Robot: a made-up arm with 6 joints. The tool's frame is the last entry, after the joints. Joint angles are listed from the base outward. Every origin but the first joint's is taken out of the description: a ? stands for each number. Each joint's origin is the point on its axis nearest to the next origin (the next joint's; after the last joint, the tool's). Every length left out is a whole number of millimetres.
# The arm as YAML. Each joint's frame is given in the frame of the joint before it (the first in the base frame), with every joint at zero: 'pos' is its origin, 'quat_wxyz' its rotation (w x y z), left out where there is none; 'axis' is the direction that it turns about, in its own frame. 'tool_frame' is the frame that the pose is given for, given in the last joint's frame.
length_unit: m
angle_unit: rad
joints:
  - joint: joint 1
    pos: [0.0, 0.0, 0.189]
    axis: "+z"
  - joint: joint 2
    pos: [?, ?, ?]
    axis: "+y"
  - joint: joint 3
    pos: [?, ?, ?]
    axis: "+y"
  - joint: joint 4
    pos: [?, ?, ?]
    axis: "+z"
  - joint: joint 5
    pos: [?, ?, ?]
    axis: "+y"
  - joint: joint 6
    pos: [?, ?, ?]
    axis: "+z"
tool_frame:
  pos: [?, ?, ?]
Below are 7 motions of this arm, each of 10 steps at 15 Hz.
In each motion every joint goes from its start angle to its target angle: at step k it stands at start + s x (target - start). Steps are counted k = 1, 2, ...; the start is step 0. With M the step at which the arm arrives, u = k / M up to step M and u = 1 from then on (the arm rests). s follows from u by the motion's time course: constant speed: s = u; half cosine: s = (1 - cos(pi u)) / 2; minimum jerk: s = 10 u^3 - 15 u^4 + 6 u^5.
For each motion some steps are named. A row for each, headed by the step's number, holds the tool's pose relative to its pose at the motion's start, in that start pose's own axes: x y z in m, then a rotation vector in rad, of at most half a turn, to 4 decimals.
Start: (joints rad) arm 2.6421 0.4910 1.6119 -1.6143 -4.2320 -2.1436
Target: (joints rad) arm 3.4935 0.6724 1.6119 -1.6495 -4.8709 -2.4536
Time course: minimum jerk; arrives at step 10
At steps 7, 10:
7: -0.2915 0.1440 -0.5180 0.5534 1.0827 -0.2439
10: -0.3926 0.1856 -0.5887 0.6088 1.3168 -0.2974

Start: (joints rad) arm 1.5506 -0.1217 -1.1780 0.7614 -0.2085 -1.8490
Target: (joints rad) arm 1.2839 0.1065 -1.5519 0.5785 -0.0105 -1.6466
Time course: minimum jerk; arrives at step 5
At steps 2, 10:
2: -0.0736 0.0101 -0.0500 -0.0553 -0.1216 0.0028
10: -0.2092 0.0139 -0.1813 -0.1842 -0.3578 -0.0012

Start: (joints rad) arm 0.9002 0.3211 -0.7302 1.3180 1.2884 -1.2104
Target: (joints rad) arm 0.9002 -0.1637 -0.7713 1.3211 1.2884 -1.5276
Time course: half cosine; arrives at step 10
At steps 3, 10:
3: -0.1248 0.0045 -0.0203 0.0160 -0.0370 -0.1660
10: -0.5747 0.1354 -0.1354 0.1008 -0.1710 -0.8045

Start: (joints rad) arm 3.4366 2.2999 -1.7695 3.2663 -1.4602 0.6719
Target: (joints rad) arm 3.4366 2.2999 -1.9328 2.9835 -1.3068 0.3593
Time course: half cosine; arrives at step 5
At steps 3, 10:
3: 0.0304 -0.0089 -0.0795 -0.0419 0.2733 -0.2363
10: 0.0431 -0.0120 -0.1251 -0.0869 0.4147 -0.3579

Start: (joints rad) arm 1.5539 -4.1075 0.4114 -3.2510 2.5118 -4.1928
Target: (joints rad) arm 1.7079 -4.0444 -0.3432 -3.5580 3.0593 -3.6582
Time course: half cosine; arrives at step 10
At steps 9, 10:
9: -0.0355 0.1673 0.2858 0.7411 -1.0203 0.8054
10: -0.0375 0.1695 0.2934 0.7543 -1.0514 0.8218

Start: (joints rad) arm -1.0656 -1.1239 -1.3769 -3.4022 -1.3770 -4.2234
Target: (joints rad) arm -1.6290 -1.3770 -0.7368 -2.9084 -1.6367 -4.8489
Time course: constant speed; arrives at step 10
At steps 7, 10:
7: -0.4051 0.2660 -0.0605 -0.5888 -0.5277 -0.6542
10: -0.5402 0.4045 -0.1647 -0.7951 -0.8026 -0.9443

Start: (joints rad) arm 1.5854 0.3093 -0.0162 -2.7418 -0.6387 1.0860
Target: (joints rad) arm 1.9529 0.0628 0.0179 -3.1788 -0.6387 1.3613
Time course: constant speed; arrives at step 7
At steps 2, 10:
2: -0.0299 -0.0820 -0.0444 0.0533 0.0002 0.0326
10: -0.0332 -0.2620 -0.1921 0.1954 0.0279 0.1531

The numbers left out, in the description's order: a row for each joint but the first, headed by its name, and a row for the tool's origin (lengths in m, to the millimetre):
joint 2: 0.0 0.05 0.0
joint 3: 0.0 0.0 0.538
joint 4: 0.0 0.0 0.708
joint 5: 0.0 0.0 0.0
joint 6: 0.0 0.0 0.121
tool: 0.0 0.0 0.0

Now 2 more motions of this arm.
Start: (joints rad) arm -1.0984 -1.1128 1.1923 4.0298 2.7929 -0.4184
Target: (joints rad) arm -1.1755 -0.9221 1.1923 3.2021 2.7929 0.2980
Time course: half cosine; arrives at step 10
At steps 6, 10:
6: 0.0355 0.0691 -0.0870 0.2987 -0.0483 0.9938
10: 0.0554 0.1148 -0.1296 0.4443 -0.1552 1.5157

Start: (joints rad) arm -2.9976 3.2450 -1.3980 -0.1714 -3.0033 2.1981
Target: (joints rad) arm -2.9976 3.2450 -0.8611 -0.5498 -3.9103 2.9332
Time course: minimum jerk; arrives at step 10
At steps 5, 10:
5: 0.1384 0.1576 -0.0031 -0.1978 0.0807 0.5470
10: 0.2560 0.3167 0.0355 -0.4775 0.1726 1.0105

